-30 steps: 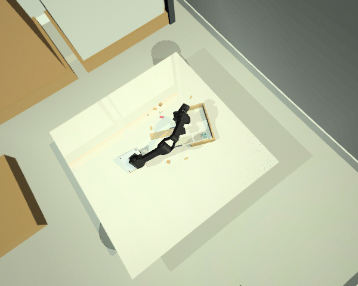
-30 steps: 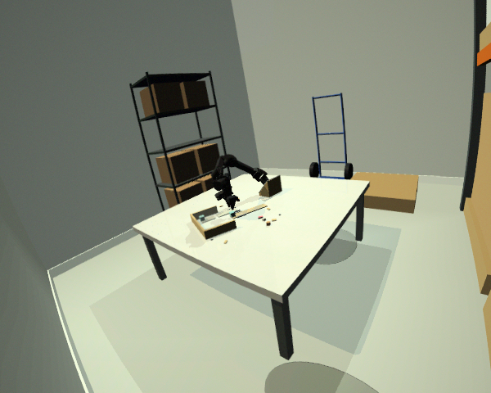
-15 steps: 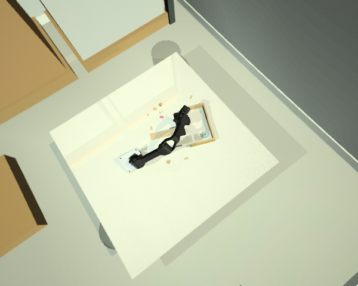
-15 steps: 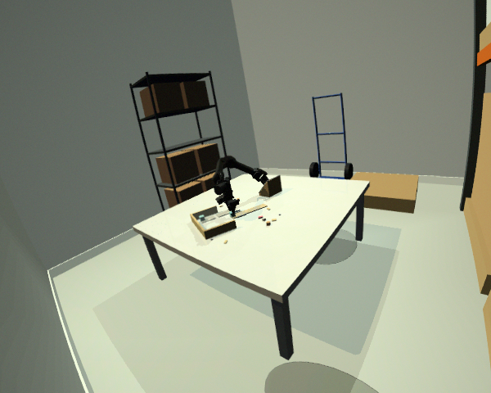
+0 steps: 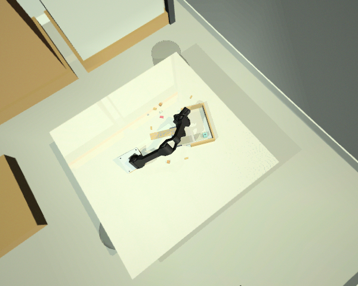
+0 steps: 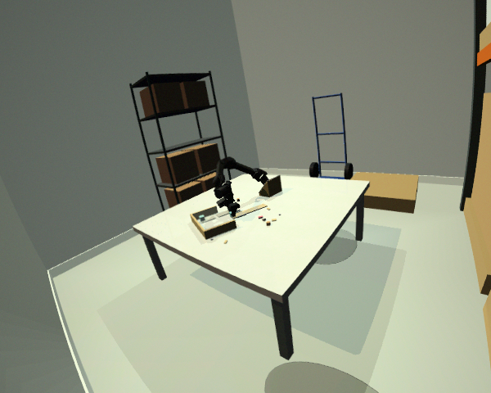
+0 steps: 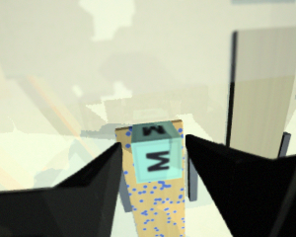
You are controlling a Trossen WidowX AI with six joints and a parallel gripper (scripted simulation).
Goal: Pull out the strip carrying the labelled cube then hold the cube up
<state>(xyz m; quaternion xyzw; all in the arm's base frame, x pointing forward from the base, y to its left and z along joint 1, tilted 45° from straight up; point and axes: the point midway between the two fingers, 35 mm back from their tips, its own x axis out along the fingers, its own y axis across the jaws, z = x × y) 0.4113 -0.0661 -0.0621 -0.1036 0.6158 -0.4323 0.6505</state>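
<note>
Now: gripper tip 90 mm to the left of the pale strip, 40 mm past it and 10 mm above it.
</note>
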